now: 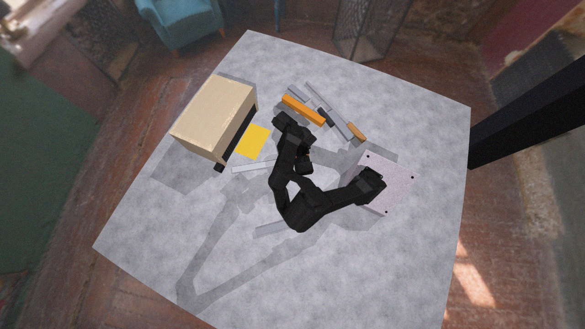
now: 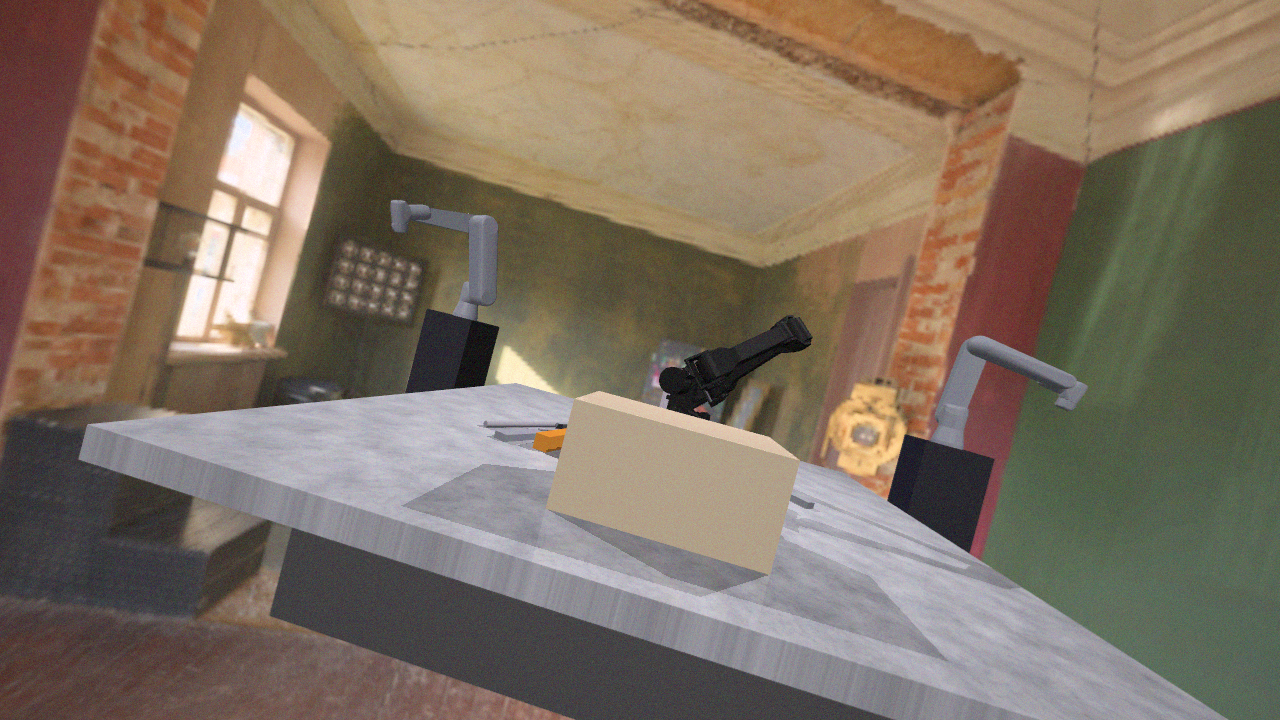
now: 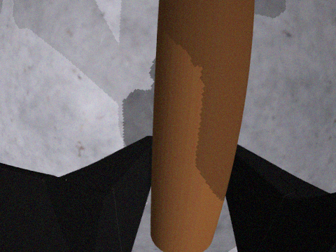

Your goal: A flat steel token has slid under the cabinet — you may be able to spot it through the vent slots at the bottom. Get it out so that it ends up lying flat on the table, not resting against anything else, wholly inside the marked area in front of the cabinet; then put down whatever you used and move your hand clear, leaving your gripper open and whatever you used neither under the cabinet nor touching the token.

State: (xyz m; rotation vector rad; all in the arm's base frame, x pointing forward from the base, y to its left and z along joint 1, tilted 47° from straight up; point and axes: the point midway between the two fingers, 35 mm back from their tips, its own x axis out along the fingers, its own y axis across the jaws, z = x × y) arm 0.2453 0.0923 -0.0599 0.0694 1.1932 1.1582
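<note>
Now: the grey bar 23 cm to the right of my gripper tip and 7 cm behind it. From my gripper tip the other things lie so: flat grey token: 34 cm ahead, 1 cm to the left, 1 cm below; orange bar: 21 cm to the right, 10 cm ahead; black-handled tool: 25 cm to the right, 4 cm ahead.
</note>
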